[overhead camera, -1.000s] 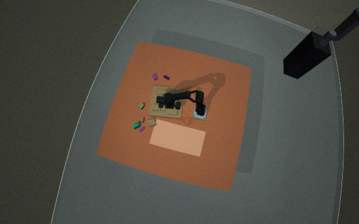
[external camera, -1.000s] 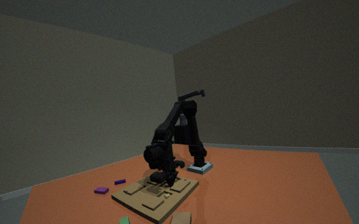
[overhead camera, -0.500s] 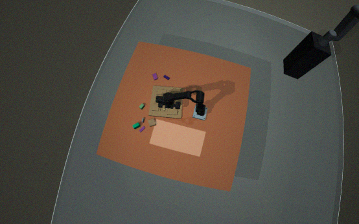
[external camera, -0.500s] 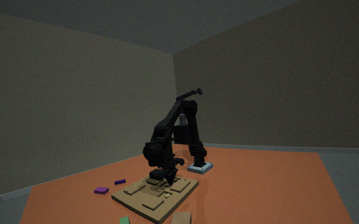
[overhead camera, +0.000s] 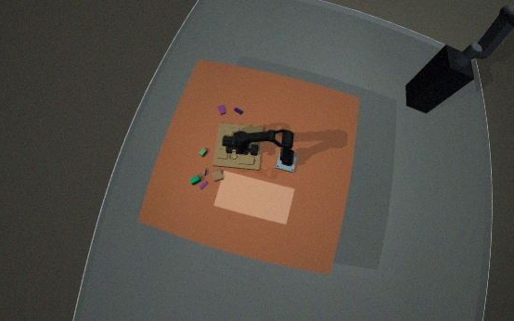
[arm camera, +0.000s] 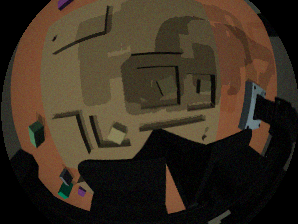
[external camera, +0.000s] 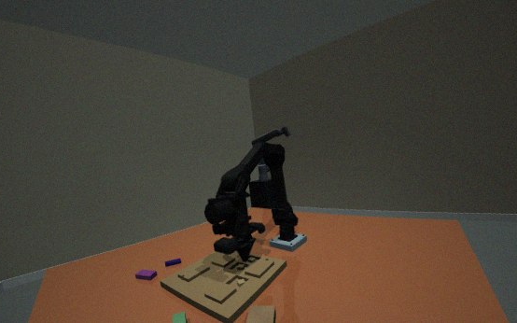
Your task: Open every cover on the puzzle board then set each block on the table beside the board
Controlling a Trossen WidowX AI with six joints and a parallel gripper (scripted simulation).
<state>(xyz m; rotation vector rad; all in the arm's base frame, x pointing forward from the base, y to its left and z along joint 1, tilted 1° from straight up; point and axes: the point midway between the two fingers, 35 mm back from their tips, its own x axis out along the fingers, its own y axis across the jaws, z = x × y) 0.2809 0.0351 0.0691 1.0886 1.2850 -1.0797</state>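
Now: the tan puzzle board 4 cm ahead of my gripper tip, 5 cm to the right of it and 4 cm below it. From my gripper tip the other things lie so: dark purple block 12 cm ahead, 30 cm to the right, 5 cm below.
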